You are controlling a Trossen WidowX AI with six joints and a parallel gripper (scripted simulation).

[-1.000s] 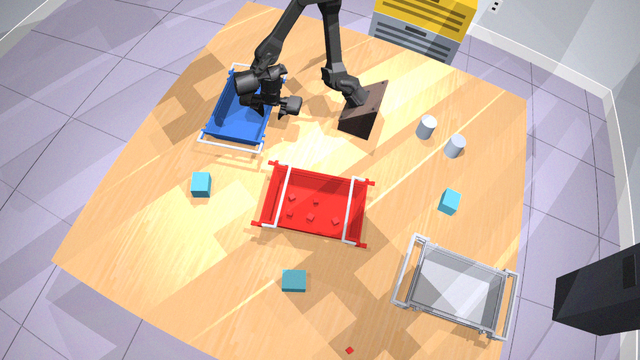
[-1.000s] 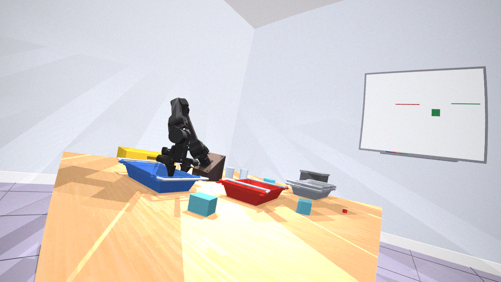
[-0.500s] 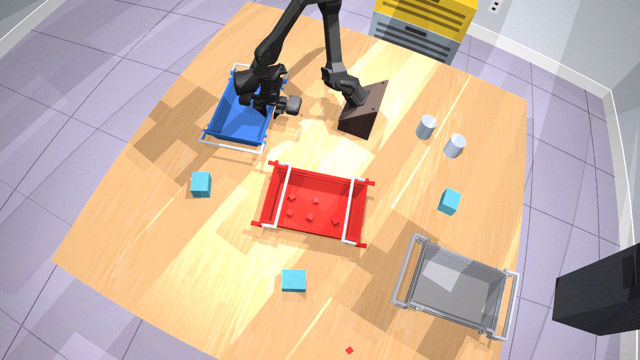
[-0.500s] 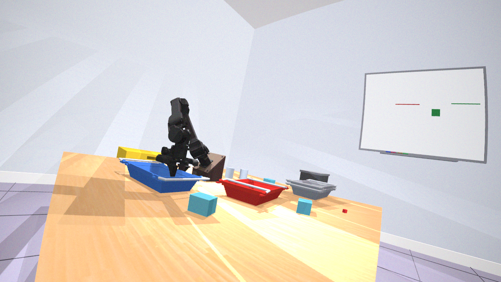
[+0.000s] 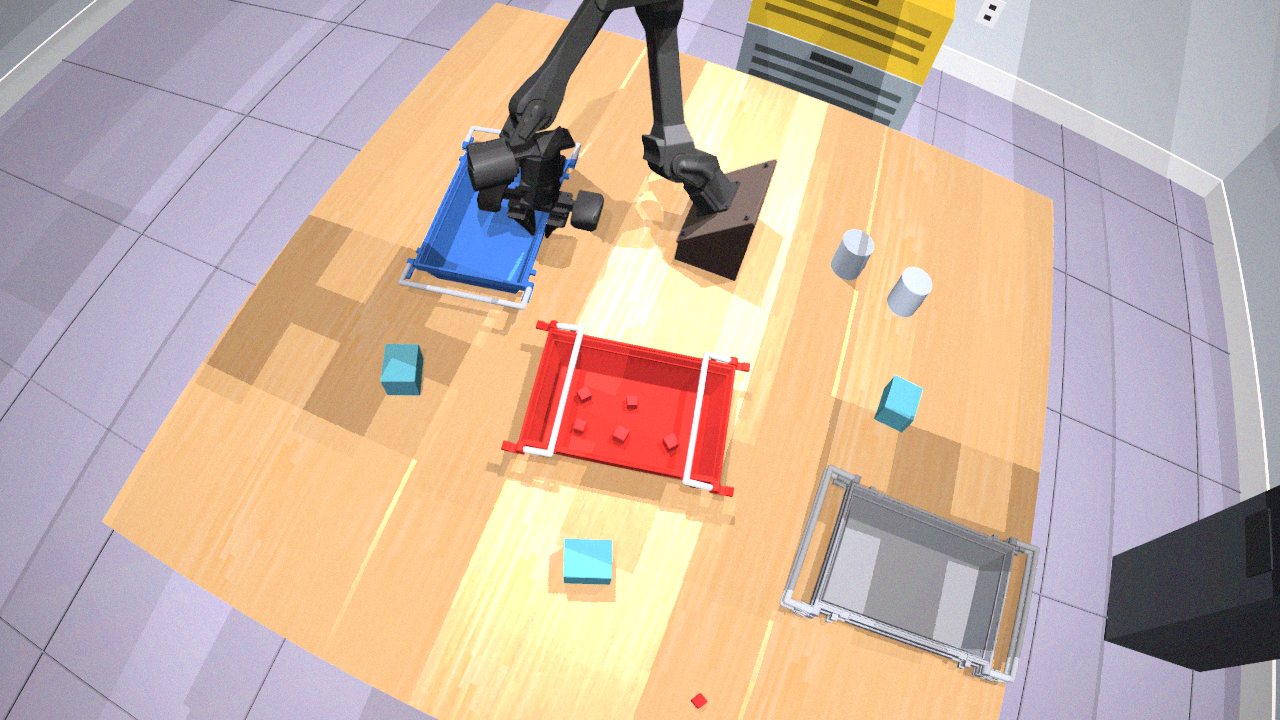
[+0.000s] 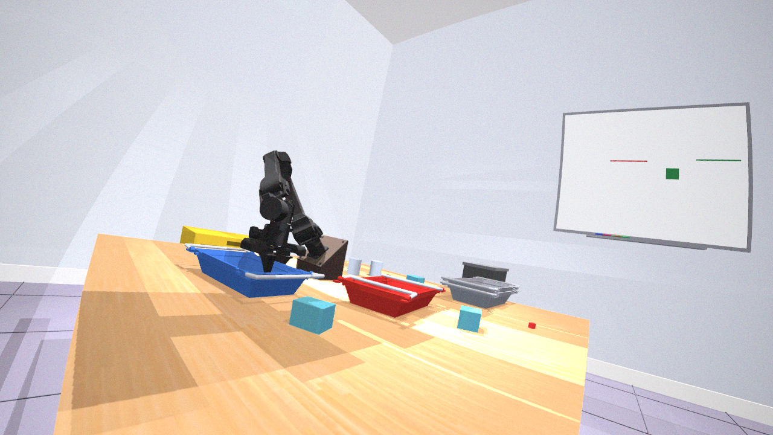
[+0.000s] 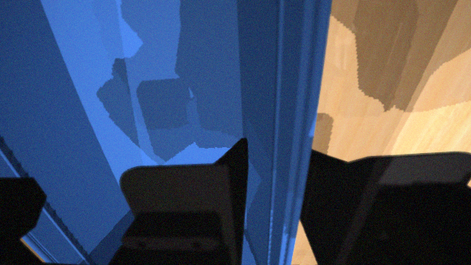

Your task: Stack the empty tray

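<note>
The blue tray lies 7 cm to the right of my gripper tip, 3 cm above it and 2 cm ahead of it.
</note>
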